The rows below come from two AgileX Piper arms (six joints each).
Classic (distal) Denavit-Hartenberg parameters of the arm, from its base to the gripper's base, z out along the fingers. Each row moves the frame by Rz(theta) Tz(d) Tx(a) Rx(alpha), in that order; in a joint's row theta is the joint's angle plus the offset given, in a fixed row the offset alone. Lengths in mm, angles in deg.
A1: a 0; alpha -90; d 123; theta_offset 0
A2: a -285.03; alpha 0; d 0; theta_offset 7.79
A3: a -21.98; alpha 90; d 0; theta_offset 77.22
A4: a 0; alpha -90; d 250.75; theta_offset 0
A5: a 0; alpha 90; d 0; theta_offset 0
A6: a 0; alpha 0; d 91; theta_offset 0
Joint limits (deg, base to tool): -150..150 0..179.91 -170..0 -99.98..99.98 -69.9..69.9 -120..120
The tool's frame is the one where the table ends.
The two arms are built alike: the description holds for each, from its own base.
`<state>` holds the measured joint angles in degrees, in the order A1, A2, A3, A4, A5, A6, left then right.
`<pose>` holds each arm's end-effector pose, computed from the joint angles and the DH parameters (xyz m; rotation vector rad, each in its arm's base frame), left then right.
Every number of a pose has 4 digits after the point. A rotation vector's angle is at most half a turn.
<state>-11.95 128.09 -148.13 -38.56 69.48 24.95 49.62 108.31 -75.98 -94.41 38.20 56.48</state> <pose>0.4582 -0.1513 0.4005 0.7278 2.0777 -0.7245 0.3173 0.2864 0.2543 -1.0154 1.6430 -0.5352</pose>
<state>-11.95 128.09 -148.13 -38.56 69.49 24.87 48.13 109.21 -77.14 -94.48 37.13 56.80</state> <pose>0.4582 -0.1513 0.4005 0.7266 2.0786 -0.7253 0.3273 0.2831 0.2532 -0.9998 1.6545 -0.5296</pose>
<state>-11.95 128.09 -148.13 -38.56 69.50 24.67 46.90 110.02 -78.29 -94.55 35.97 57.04</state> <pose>0.4582 -0.1513 0.4005 0.7232 2.0804 -0.7273 0.3358 0.2808 0.2526 -0.9888 1.6616 -0.5199</pose>
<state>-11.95 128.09 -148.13 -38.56 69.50 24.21 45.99 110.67 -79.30 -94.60 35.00 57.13</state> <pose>0.4582 -0.1513 0.4005 0.7153 2.0845 -0.7317 0.3423 0.2795 0.2525 -0.9817 1.6647 -0.5113</pose>
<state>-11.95 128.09 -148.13 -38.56 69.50 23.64 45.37 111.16 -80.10 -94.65 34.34 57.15</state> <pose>0.4582 -0.1513 0.4005 0.7053 2.0894 -0.7372 0.3471 0.2787 0.2527 -0.9767 1.6656 -0.5057</pose>
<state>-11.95 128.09 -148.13 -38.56 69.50 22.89 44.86 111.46 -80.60 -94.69 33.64 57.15</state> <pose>0.4582 -0.1513 0.4005 0.6923 2.0958 -0.7445 0.3505 0.2779 0.2527 -0.9755 1.6662 -0.4990</pose>
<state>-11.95 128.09 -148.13 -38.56 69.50 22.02 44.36 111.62 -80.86 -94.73 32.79 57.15</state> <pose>0.4582 -0.1513 0.4005 0.6771 2.1032 -0.7528 0.3532 0.2767 0.2525 -0.9775 1.6672 -0.4903</pose>
